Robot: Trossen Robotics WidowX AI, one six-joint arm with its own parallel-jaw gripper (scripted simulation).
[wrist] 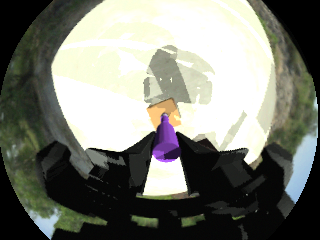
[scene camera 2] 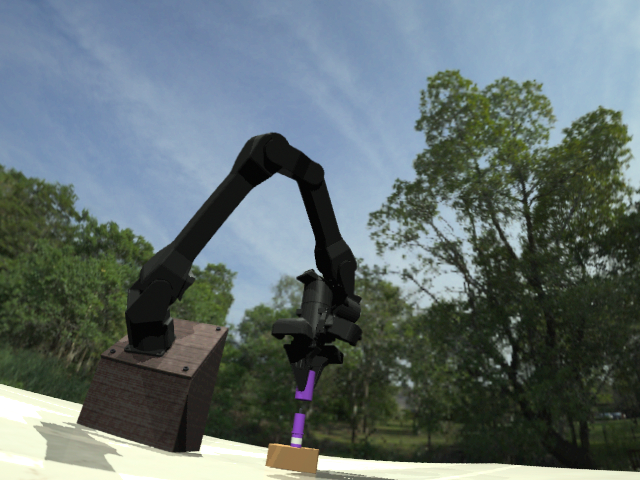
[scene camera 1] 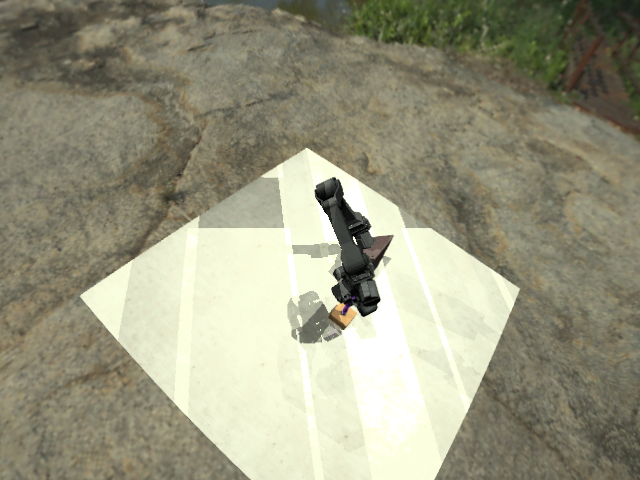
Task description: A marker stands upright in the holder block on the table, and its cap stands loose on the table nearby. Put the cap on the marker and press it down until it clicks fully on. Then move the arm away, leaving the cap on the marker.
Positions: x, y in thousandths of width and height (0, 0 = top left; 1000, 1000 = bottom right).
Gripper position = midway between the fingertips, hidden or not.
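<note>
I am carrying a purple cap (wrist: 520, 619) in my gripper (scene camera 2: 477, 818). The same gripper (wrist: 517, 560) is visible to me from the wrist as well, and I find it again in scene camera 1, my gripper (scene camera 1: 546, 630).
</note>
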